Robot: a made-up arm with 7 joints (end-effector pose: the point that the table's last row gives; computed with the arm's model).
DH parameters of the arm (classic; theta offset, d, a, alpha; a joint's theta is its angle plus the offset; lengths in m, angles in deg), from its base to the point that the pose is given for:
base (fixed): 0 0 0 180
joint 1: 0 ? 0 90
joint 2: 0 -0.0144 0 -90
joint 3: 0 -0.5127 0 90
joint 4: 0 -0.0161 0 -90
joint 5: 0 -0.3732 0 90
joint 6: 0 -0.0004 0 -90
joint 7: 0 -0.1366 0 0
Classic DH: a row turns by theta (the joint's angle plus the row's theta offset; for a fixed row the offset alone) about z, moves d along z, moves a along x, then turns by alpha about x.
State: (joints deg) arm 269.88 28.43 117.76 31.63 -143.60 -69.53 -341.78
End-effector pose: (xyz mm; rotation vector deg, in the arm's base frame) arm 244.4 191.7 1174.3 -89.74 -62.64 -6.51
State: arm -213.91 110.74 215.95 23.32 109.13 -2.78 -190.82
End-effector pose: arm -744.4 -636.4 150.3 86.43 92.73 125.10
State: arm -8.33 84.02 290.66 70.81 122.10 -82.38 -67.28
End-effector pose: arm 513.1 467.6 362.5 36.73 125.83 -24.60
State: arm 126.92 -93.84 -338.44 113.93 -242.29 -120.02 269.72
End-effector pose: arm 193.3 300.7 596.6 58.44 -83.11 -135.04
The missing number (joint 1, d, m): -0.3487
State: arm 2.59 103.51 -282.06 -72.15 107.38 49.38 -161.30
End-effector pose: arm 672.9 371.1 403.4 139.92 62.44 -33.29
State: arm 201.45 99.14 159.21 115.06 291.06 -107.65 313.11
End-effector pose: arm -432.4 169.1 626.7 102.08 87.98 119.17
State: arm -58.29 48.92 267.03 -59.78 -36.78 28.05 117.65
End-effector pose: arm 672.5 297.6 879.2 -141.52 -59.26 61.44
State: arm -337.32 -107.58 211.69 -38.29 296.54 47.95 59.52
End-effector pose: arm -926.6 159.4 242.3 1.11 66.39 42.60
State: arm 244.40 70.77 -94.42 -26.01 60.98 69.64 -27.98
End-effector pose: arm -274.1 880.1 520.9 -21.58 61.30 -110.64
